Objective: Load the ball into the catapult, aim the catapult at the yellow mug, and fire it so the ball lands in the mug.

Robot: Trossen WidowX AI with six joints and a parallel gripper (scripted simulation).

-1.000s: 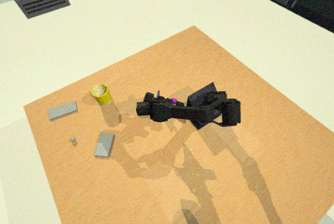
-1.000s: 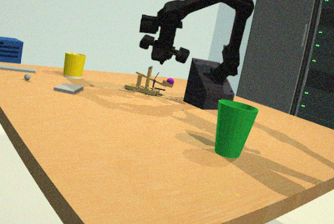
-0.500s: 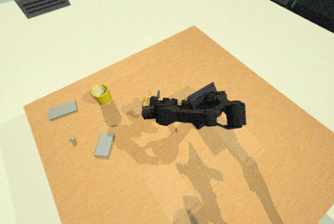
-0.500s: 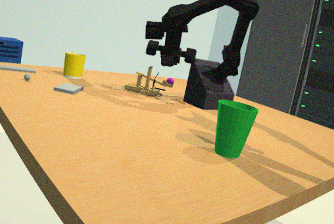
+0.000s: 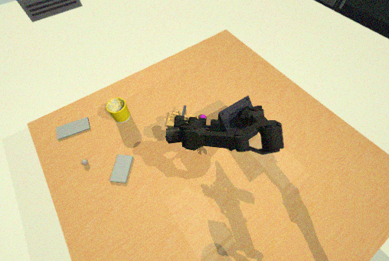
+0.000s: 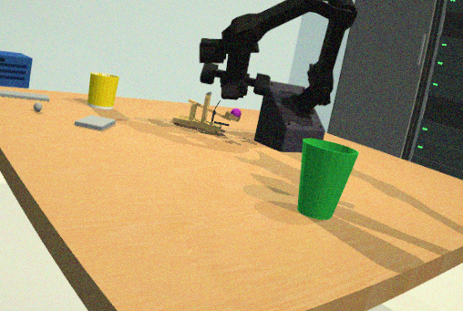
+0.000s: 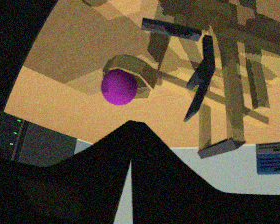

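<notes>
My gripper tip is 50 mm past the purple ball, 20 mm to the left of it and 50 mm above it. Also, from my gripper tip: yellow mug: 250 mm ahead, 320 mm to the right, 80 mm below; then small grey ball: 500 mm ahead, 190 mm to the right, 100 mm below; then wooden catapult: 10 mm ahead, 60 mm to the right, 60 mm below.
</notes>
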